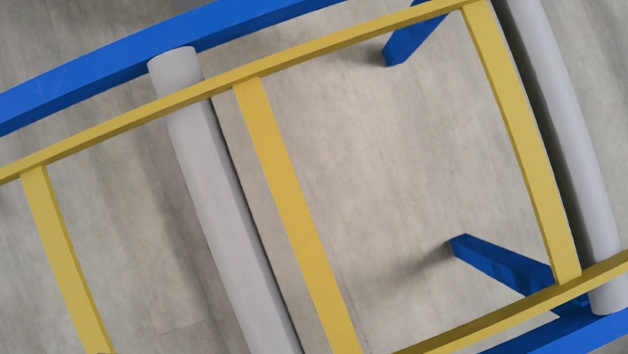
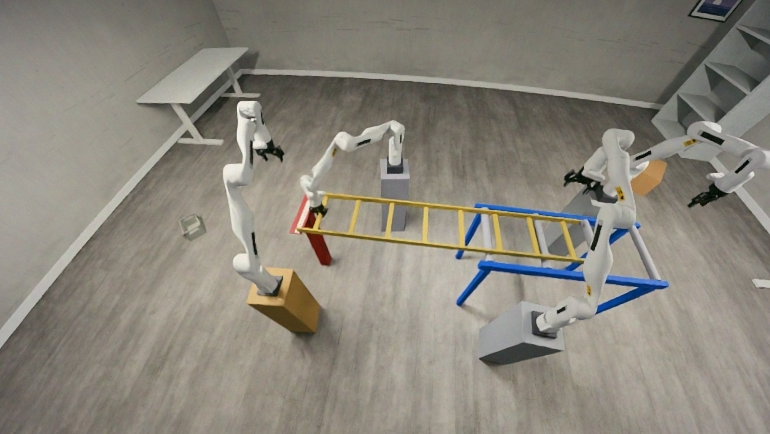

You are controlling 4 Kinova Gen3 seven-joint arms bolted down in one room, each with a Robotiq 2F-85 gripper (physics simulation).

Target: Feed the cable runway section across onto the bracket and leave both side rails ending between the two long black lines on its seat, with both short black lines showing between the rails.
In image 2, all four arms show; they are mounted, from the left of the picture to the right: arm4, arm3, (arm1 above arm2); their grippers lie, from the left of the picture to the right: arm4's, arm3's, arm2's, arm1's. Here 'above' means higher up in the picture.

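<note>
The yellow cable runway section spans from the grey rollers on the right to the red bracket on the left. Its left rail ends lie over the bracket's seat; the seat's black lines are too small to make out. Arm3's gripper is down at the leftmost rung; its fingers are too small to judge. Arm4's gripper is open, up and left of the bracket. Arm2's gripper is open, above the runway's right part. Arm1's gripper is open at the far right, away from the runway.
A blue frame carries the rollers; arm2's links cross over its right part and hide the runway's right end. Pedestals stand near the front. A white table stands at the back left, a small bin at the left.
</note>
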